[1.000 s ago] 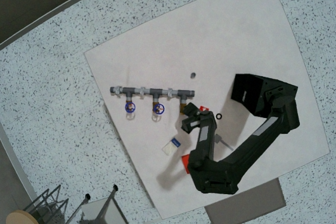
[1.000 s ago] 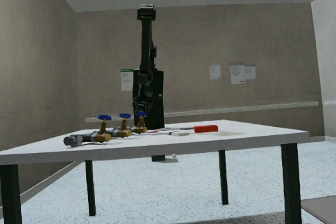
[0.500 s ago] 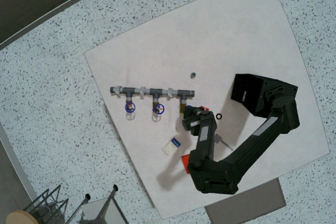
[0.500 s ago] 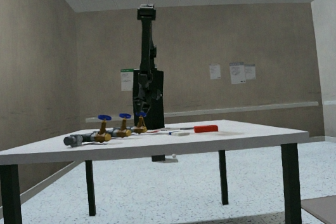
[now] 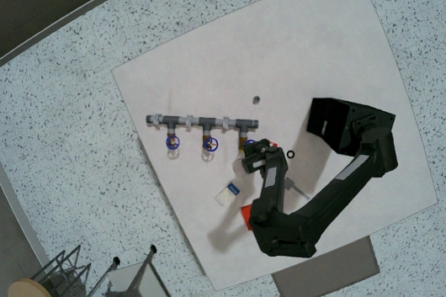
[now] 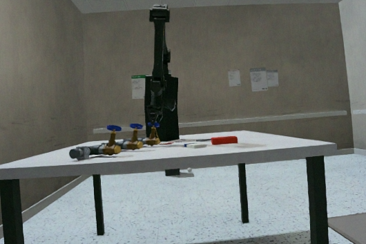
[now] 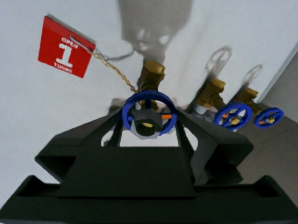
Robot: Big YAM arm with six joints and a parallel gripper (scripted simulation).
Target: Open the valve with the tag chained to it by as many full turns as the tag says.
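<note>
My hand is 70 mm past the red tag, 60 mm to the right of it and 110 mm above it. Round my hand: grey object (100 mm behind, 180 mm to the right, 110 mm below); then red block (110 mm ahead, 350 mm to the left, 100 mm below); then grey tool (120 mm behind, 290 mm to the left, 110 mm below).
</note>
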